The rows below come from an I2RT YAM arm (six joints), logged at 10 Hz.
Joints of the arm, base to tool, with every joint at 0 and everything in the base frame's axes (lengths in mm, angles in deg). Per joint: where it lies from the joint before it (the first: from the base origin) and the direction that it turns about. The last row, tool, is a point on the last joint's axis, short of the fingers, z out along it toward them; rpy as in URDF.
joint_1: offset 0 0 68 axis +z
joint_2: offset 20 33.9 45.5 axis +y
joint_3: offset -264 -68.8 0 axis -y
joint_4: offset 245 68.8 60 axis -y
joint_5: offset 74 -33.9 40.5 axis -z
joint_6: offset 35.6 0 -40.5 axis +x
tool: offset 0 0 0 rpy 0 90 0
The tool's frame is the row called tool.
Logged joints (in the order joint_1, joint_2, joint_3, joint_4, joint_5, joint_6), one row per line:
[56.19 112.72 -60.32 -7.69 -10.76 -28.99]
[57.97 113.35 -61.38 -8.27 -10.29 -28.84]
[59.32 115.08 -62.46 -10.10 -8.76 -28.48]
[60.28 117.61 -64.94 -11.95 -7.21 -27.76]
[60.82 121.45 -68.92 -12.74 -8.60 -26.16]
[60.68 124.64 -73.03 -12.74 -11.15 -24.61]
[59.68 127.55 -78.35 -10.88 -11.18 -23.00]
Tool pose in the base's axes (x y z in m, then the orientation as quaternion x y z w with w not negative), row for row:
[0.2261 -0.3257 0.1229 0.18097 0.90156 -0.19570 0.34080]
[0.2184 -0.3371 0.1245 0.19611 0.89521 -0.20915 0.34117]
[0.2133 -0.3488 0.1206 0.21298 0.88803 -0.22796 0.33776]
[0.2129 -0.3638 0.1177 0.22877 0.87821 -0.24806 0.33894]
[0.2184 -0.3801 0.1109 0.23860 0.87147 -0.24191 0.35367]
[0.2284 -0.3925 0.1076 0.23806 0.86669 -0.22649 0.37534]
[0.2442 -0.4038 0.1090 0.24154 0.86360 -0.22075 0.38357]
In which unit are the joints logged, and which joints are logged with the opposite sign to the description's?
The joints are logged in degrees. Opposite sign: joint_1, joint_3, joint_4.
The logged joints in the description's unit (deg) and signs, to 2 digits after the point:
[-56.19 112.72 60.32 7.69 -10.76 -28.99]
[-57.97 113.35 61.38 8.27 -10.29 -28.84]
[-59.32 115.08 62.46 10.10 -8.76 -28.48]
[-60.28 117.61 64.94 11.95 -7.21 -27.76]
[-60.82 121.45 68.92 12.74 -8.60 -26.16]
[-60.68 124.64 73.03 12.74 -11.15 -24.61]
[-59.68 127.55 78.35 10.88 -11.18 -23.00]

